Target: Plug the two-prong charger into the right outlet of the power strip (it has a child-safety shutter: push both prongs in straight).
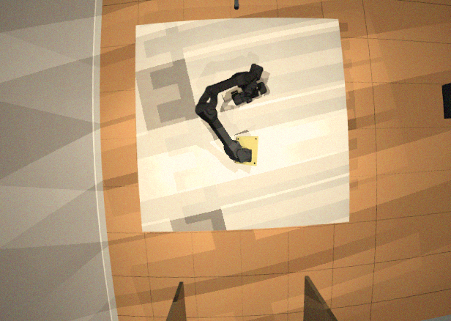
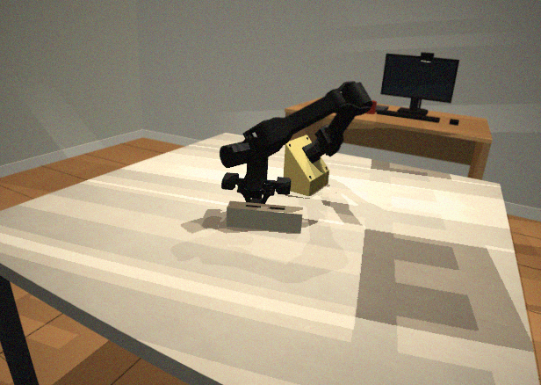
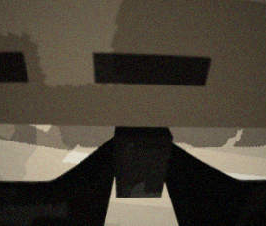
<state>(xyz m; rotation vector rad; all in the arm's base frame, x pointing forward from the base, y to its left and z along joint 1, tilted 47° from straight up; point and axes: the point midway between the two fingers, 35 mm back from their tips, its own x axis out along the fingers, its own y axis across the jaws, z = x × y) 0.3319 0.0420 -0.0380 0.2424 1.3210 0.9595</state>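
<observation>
Now: gripper tip 20 mm short of the dark charger, 10 mm to the right of it and 10 mm below it.
</observation>
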